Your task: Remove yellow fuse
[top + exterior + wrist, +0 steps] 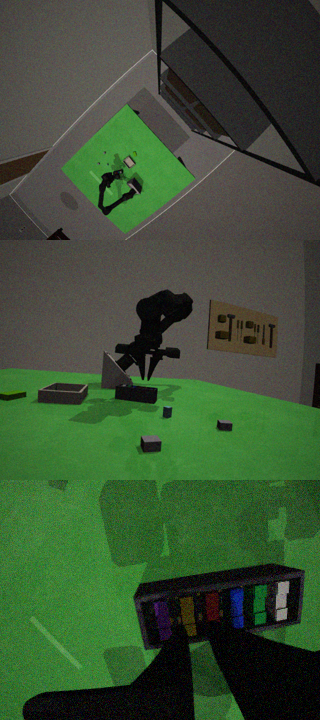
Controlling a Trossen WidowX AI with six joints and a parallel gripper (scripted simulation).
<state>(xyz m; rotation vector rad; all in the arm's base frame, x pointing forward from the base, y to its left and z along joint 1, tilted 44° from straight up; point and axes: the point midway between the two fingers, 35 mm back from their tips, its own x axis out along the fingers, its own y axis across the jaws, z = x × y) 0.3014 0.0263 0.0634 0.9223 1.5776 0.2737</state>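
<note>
Right now my gripper tip is 4 cm above the yellow fuse. Also, from my gripper tip: tray: 22 cm to the right, 6 cm below.
</note>
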